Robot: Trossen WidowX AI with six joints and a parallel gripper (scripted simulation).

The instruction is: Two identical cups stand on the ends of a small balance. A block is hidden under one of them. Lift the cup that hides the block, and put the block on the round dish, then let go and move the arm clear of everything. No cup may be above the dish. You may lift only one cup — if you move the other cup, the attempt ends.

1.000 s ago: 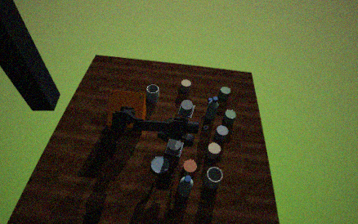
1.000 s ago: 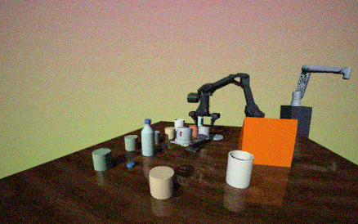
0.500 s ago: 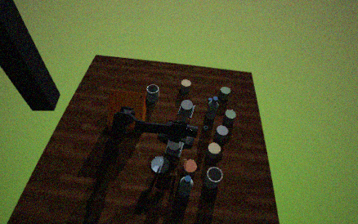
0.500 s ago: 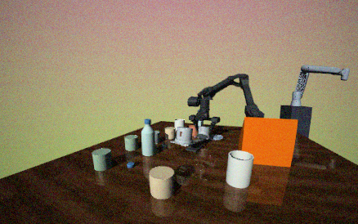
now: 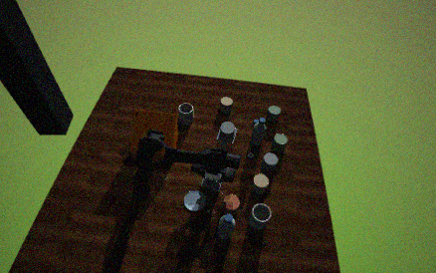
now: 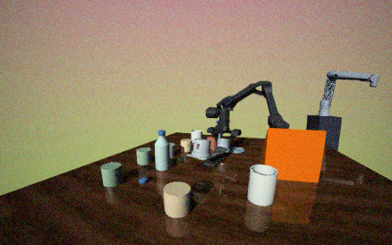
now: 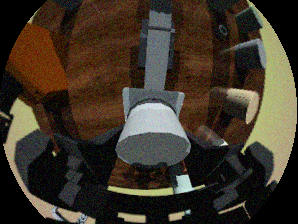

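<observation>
Right now my gripper tip is 80 mm to the left of the round dish, 80 mm past it and 40 mm above it. Round my gripper tip: pale blue block (10 mm below); then balance (130 mm to the left, 50 mm ahead, 10 mm below); then orange cylinder (110 mm to the right, 90 mm ahead, 10 mm below).
</observation>
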